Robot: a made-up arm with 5 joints. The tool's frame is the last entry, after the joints.
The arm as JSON. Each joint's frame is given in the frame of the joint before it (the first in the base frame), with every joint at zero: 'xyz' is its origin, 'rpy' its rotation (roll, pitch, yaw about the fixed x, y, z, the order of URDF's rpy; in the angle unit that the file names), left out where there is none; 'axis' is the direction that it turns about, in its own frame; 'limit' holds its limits. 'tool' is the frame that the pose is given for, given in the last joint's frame.
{
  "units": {
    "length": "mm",
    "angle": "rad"
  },
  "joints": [
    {
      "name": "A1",
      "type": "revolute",
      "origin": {
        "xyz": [
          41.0,
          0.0,
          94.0
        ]
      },
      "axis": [
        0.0,
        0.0,
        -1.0
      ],
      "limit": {
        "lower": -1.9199,
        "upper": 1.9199
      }
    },
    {
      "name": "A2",
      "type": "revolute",
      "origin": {
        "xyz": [
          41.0,
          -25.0,
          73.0
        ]
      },
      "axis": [
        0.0,
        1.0,
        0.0
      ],
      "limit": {
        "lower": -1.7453,
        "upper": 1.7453
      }
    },
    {
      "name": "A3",
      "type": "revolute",
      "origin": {
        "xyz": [
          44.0,
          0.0,
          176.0
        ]
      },
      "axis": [
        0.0,
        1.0,
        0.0
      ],
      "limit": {
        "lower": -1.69,
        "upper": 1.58
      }
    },
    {
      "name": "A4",
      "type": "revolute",
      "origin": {
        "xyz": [
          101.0,
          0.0,
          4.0
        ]
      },
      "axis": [
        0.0,
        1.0,
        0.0
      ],
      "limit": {
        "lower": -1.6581,
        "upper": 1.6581
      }
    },
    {
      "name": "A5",
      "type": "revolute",
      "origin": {
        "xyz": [
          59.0,
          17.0,
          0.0
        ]
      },
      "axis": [
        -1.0,
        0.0,
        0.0
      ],
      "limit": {
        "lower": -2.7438,
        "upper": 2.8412
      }
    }
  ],
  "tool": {
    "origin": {
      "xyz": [
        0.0,
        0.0,
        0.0
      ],
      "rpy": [
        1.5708,
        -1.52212,
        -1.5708
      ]
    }
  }
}
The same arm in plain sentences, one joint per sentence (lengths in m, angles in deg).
The arm has five revolute joints in a row. What follows holds with every joint at zero, and every direction is one of the base frame's.
Joint 1 sits 0.041 m along +x and 0.094 m along +z from the base frame's origin and rotates about -z, from -110 to 110 deg.
Joint 2 sits 0.041 m along +x and 0.025 m along -y and 0.073 m along +z from joint 1 and rotates about +y, from -100 to 100 deg.
Joint 3 sits 0.044 m along +x and 0.176 m along +z from joint 2 and rotates about +y, from -96.83 to 90.53 deg.
Joint 4 sits 0.101 m along +x and 0.004 m along +z from joint 3 and rotates about +y, from -95 to 95 deg.
Joint 5 sits 0.059 m along +x and 0.017 m along +y from joint 4 and rotates about -x, from -157.21 to 162.79 deg.
The tool frame, which is the frame that the pose is given for, sits at the same point as joint 5; its axes are the base frame's turned by roll 90, pitch -87.21 and yaw -90 deg (as in URDF: about the fixed x, then y, then z).

